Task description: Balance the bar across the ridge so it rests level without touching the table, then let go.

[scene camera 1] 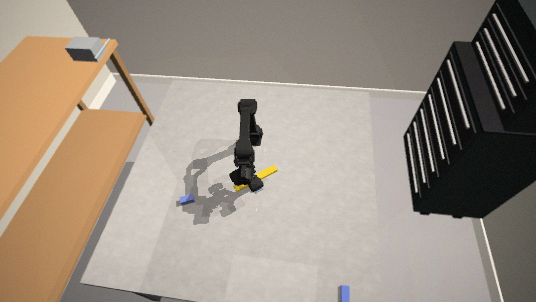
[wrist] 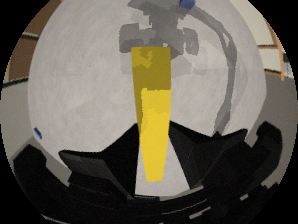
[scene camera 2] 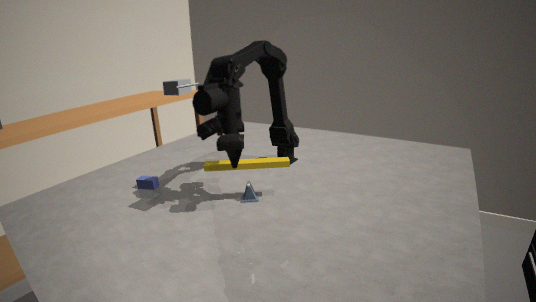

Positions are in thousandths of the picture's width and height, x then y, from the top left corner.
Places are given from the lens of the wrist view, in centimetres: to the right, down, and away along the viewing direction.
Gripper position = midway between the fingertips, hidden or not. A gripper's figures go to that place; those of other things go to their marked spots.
my gripper (wrist: 512,560): 0, 2, 10
yellow bar (wrist: 508,315): 0, -4, 7
